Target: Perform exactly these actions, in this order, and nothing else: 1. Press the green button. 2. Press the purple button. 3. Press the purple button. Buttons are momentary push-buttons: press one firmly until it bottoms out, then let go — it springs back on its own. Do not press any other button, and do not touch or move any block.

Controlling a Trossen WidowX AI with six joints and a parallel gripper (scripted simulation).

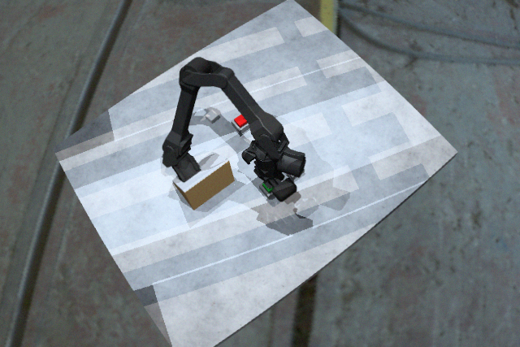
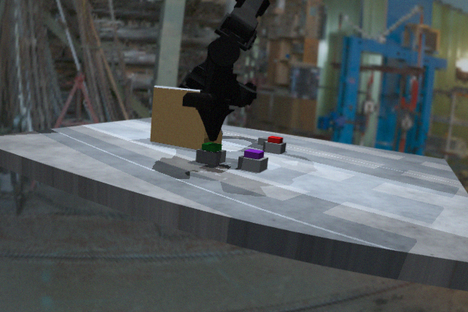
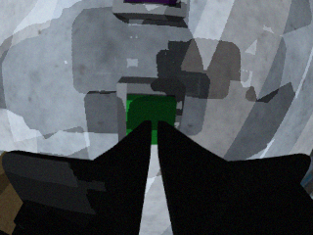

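Right now the purple button is 9 cm ahead of my gripper tip and 1 cm below it. Round my gripper tip: green button: 1 cm below; red button: 7 cm ahead, 24 cm to the left, 1 cm below; small white block: 2 cm ahead, 33 cm to the left, 4 cm below.
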